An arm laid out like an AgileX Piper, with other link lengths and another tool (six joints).
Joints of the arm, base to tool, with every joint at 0 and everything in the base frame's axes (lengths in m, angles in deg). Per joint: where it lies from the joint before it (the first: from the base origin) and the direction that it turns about. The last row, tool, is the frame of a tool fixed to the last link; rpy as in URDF.
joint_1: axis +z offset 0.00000 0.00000 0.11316
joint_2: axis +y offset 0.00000 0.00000 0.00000
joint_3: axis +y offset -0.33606 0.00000 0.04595
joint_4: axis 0.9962 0 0.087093 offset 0.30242 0.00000 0.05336
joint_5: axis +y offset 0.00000 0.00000 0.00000
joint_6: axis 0.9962 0 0.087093 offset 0.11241 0.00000 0.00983
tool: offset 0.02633 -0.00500 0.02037 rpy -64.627 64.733 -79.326
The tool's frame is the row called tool.
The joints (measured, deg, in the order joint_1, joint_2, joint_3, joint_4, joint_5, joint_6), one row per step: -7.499 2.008 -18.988 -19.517 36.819 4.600; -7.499 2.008 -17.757 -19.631 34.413 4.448; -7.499 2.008 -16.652 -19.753 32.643 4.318; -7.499 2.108 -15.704 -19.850 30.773 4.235; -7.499 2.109 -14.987 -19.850 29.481 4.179; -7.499 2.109 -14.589 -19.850 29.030 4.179; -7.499 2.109 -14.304 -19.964 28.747 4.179
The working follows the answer.
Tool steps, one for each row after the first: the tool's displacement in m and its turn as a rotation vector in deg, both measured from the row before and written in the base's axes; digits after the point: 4 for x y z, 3 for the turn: 0.0037 0.0012 -0.0032 -0.672 -0.927 0.742; 0.0030 0.0009 -0.0038 -0.512 -0.475 0.544; 0.0029 0.0010 -0.0027 -0.467 -0.641 0.582; 0.0019 0.0008 -0.0023 -0.254 -0.459 0.427; 0.0009 0.0002 -0.0019 -0.050 -0.020 0.146; 0.0006 0.0000 -0.0014 -0.134 0.037 0.058
Tool pose at each row, in the base's axes (x y z in m, rotation vector in deg; rounded; the steps above come from the unrounded poses): 0.0732 -0.0395 0.2968 -8.969 98.742 -52.964; 0.0769 -0.0382 0.2936 -9.588 97.429 -52.946; 0.0799 -0.0374 0.2898 -10.151 96.646 -52.958; 0.0828 -0.0364 0.2871 -10.632 95.719 -52.892; 0.0847 -0.0356 0.2848 -10.928 95.089 -52.768; 0.0856 -0.0354 0.2830 -11.071 95.015 -52.699; 0.0863 -0.0353 0.2816 -11.227 94.978 -52.770

